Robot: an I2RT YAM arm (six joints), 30 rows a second.
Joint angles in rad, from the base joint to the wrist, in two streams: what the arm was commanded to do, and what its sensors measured. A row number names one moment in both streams.
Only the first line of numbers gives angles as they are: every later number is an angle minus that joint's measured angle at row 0.
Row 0, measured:
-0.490 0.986 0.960 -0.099 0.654 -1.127
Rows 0 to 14, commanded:
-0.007 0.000 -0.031 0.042 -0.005 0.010
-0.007 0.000 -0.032 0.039 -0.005 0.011
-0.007 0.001 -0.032 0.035 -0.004 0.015
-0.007 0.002 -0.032 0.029 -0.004 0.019
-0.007 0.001 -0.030 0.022 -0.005 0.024
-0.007 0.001 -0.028 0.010 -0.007 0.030
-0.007 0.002 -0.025 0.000 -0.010 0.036
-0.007 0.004 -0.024 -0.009 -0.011 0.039
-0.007 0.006 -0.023 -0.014 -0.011 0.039
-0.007 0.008 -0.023 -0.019 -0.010 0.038
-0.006 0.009 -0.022 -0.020 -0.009 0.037
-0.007 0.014 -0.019 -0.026 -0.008 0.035
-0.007 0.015 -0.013 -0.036 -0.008 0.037
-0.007 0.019 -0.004 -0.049 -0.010 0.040
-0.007 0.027 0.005 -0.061 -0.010 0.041
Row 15, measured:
0.000 0.003 -0.011 -0.005 -0.008 0.008
